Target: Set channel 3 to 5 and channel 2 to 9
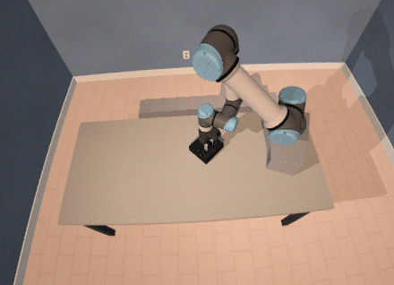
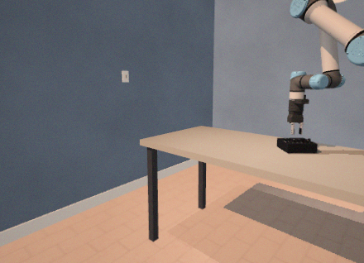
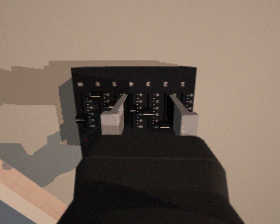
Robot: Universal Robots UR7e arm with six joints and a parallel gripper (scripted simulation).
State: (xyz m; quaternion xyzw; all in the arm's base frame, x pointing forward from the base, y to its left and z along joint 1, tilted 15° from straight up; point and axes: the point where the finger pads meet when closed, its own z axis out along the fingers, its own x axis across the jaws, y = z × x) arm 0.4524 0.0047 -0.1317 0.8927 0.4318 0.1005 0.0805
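My gripper is now 2 cm short of the channel 3 fader cap, 1 cm to the left of it and 5 cm above it. Also, from my hand: channel 1 fader cap (6 cm ahead, 1 cm to the left, 5 cm below); channel 4 fader cap (3 cm to the right, 5 cm below); channel 5 fader cap (2 cm behind, 4 cm to the right, 5 cm below).
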